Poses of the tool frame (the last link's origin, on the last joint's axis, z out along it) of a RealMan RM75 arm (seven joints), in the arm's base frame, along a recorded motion.
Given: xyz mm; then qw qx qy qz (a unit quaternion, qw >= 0).
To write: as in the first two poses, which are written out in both.
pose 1, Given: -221.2, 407.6, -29.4, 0.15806, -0.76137, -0.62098, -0.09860
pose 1, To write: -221.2, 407.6, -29.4, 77.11, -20.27, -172.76
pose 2, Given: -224.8, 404.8, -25.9, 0.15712, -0.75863, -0.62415, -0.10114
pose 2, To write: -224.8, 404.8, -25.9, 77.65, -20.46, -173.13
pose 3, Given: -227.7, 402.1, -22.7, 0.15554, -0.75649, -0.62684, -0.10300
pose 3, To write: -227.7, 402.1, -22.7, 78.11, -20.54, -173.49
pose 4, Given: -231.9, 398.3, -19.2, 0.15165, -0.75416, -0.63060, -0.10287
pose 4, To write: -231.9, 398.3, -19.2, 78.72, -20.27, -173.94
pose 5, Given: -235.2, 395.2, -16.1, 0.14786, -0.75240, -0.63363, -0.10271
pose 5, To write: -235.2, 395.2, -16.1, 79.21, -19.99, -174.36
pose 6, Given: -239.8, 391.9, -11.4, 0.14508, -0.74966, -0.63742, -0.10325
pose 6, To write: -239.8, 391.9, -11.4, 79.83, -19.86, -174.76
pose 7, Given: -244.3, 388.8, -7.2, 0.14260, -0.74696, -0.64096, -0.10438
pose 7, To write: -244.3, 388.8, -7.2, 80.42, -19.80, -175.17
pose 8, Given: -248.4, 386.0, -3.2, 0.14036, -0.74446, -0.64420, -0.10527
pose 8, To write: -248.4, 386.0, -3.2, 80.96, -19.73, -175.53
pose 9, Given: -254.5, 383.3, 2.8, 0.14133, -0.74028, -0.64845, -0.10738
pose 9, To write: -254.5, 383.3, 2.8, 81.68, -20.02, -175.73
